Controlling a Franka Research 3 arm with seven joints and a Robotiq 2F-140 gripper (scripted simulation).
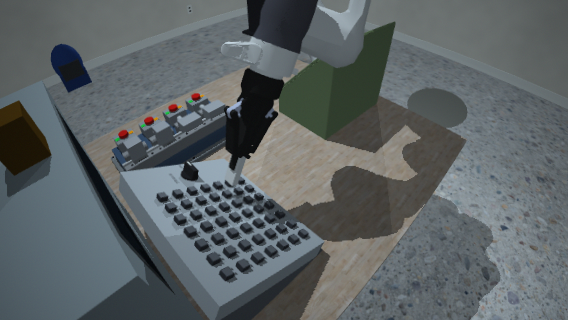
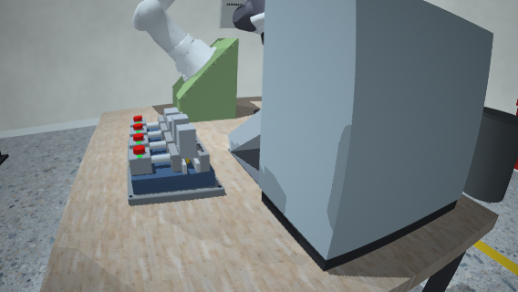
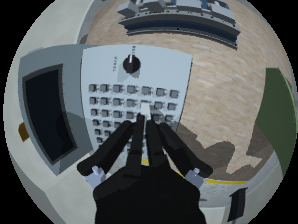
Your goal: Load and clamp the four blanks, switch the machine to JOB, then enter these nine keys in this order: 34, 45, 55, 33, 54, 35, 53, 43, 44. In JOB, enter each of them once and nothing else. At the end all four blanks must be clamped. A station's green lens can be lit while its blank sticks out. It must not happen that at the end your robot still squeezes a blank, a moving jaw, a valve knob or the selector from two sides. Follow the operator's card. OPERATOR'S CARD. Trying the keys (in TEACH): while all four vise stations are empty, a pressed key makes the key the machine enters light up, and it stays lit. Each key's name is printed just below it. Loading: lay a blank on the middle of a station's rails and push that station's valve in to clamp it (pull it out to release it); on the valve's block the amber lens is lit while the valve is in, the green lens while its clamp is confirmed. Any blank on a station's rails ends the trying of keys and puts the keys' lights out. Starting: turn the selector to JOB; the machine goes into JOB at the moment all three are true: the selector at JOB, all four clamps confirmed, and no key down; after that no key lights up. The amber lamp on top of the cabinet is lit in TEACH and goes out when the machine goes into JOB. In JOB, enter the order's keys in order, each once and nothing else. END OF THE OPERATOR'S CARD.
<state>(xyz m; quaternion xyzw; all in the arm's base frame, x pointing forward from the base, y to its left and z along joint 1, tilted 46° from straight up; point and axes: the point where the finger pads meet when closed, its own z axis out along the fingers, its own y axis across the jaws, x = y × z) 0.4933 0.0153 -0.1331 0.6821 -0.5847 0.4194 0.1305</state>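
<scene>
Now: the key 70 mm ahead of my hand, 100 mm to the left of it and 40 mm below it. Also, from my hand: grey keypad 90 mm ahead, 20 mm to the left, 80 mm below; then black selector knob 60 mm ahead, 100 mm to the right, 30 mm below.
</scene>
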